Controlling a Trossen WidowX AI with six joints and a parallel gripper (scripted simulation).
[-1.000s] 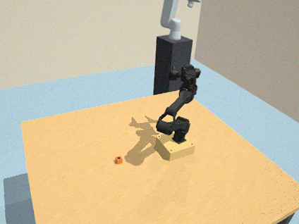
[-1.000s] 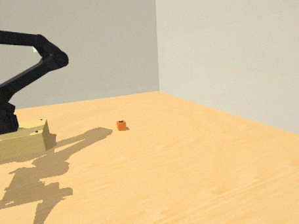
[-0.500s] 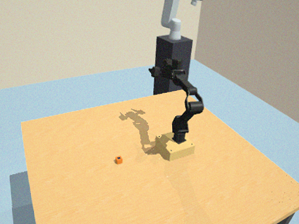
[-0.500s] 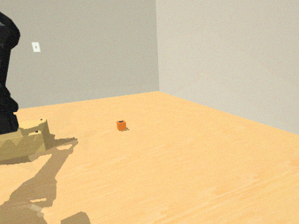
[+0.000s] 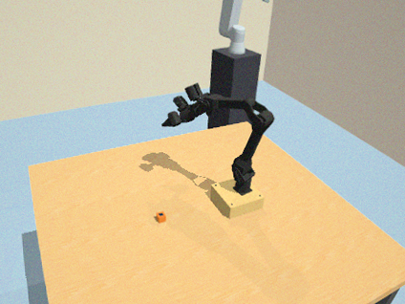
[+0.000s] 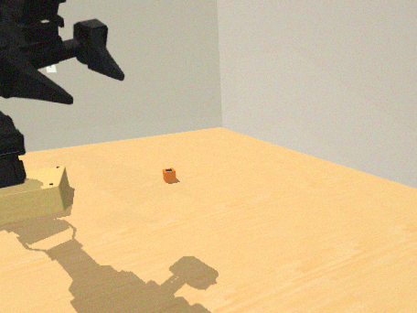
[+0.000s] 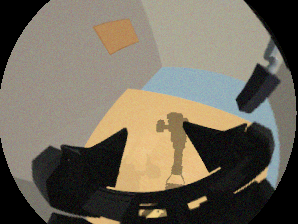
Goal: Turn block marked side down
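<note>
Right now my gripper tip is 200 mm short of the small orange block, 280 mm to the right of it and 240 mm above it.
</note>
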